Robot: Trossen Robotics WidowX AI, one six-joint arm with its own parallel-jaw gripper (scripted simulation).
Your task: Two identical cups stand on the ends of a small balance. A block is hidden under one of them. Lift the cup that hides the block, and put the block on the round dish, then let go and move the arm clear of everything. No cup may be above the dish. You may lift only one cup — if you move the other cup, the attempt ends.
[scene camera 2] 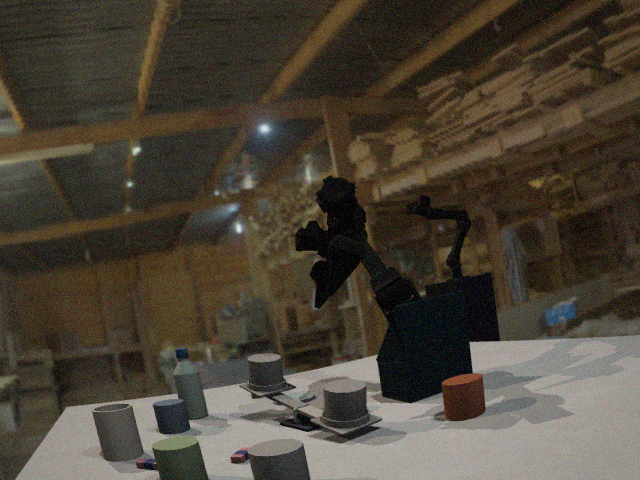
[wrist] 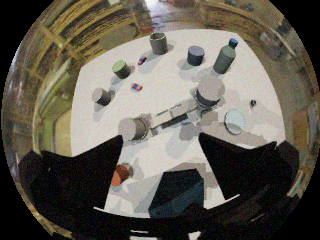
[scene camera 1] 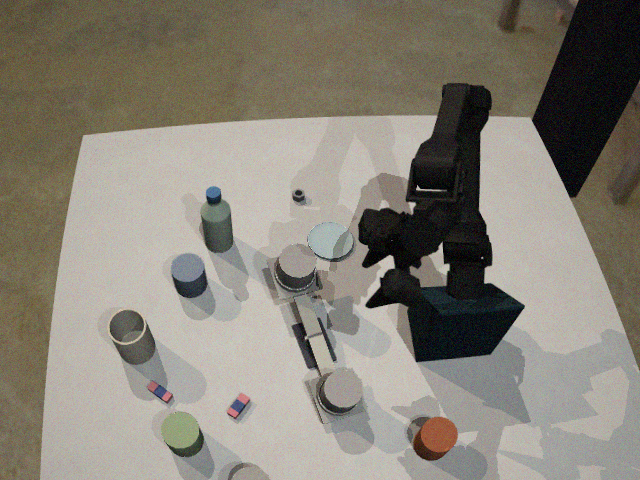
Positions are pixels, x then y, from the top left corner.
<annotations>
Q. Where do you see an orange cylinder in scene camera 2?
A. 463,395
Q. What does my gripper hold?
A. Nothing.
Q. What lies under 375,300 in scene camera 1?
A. My gripper.
</annotations>
